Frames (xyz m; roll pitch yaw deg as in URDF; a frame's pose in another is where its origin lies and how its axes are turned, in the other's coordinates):
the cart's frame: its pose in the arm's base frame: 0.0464 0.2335 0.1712 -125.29 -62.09 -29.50
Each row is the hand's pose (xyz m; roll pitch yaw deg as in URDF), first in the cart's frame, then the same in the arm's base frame.
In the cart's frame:
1: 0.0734 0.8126 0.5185 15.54 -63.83 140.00
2: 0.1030 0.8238 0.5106 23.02 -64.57 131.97
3: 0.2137 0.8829 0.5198 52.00 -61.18 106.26
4: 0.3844 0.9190 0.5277 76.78 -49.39 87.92
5: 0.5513 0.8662 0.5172 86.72 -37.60 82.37
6: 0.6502 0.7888 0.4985 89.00 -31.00 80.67
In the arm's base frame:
1: 0.7941 -0.2426 -0.2146 -5.69 40.51 18.93
2: 0.8033 -0.2627 -0.1906 -7.76 38.31 15.28
3: 0.8765 -0.3347 -0.1178 -9.19 32.21 2.45
4: 0.9651 -0.4014 0.0171 -7.52 25.65 -13.80
5: 1.0061 -0.3994 0.1876 -6.66 21.84 -26.76
6: 1.0040 -0.3643 0.3096 -7.80 19.85 -33.66

